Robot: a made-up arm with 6 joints. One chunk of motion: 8 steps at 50 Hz.
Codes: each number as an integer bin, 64 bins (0 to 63) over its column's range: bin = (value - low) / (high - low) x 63, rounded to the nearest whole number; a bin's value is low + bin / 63 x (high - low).
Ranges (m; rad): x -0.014..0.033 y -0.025..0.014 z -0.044..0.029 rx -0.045..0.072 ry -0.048..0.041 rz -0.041..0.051
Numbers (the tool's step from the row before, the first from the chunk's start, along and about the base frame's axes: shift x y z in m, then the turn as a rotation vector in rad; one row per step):
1: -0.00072 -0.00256 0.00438 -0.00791 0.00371 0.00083
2: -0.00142 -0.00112 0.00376 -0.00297 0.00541 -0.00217
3: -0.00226 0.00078 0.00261 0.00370 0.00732 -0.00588
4: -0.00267 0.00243 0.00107 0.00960 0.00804 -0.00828
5: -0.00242 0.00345 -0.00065 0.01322 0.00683 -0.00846
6: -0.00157 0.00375 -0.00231 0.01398 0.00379 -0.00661
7: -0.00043 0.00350 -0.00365 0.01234 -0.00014 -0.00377
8: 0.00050 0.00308 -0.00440 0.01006 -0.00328 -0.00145
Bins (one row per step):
1: 18 36 42 20 37 29
2: 17 39 41 23 38 27
3: 16 42 40 26 39 24
4: 15 44 39 29 40 22
5: 16 46 37 31 39 22
6: 17 46 36 32 37 24
7: 18 46 35 31 34 25
8: 19 45 34 30 32 27

